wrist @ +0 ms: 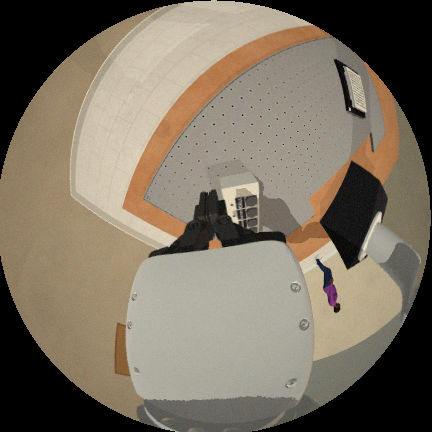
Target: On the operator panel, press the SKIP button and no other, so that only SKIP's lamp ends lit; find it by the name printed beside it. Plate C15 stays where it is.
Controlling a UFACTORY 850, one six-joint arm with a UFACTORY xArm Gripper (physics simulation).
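The operator panel [239, 181] is a pale box standing on the grey perforated board, with several dark square buttons in a column on its face. Its lower part is hidden behind my gripper. The names beside the buttons are too small to read, so I cannot tell which one is SKIP, and no lit lamp can be made out. My gripper [211, 201] is shut and empty, its fingertips just left of the panel in the view. A white plate with rows of wells [355, 89] sits in a black holder at the upper right; its name cannot be read.
The grey perforated board [225, 135] lies on an orange-brown table top [165, 131]. A black block [350, 210] with the grey robot arm [387, 242] stands at the right. A small figure in purple [330, 295] shows at the lower right. A brown rectangle [121, 350] lies at the lower left.
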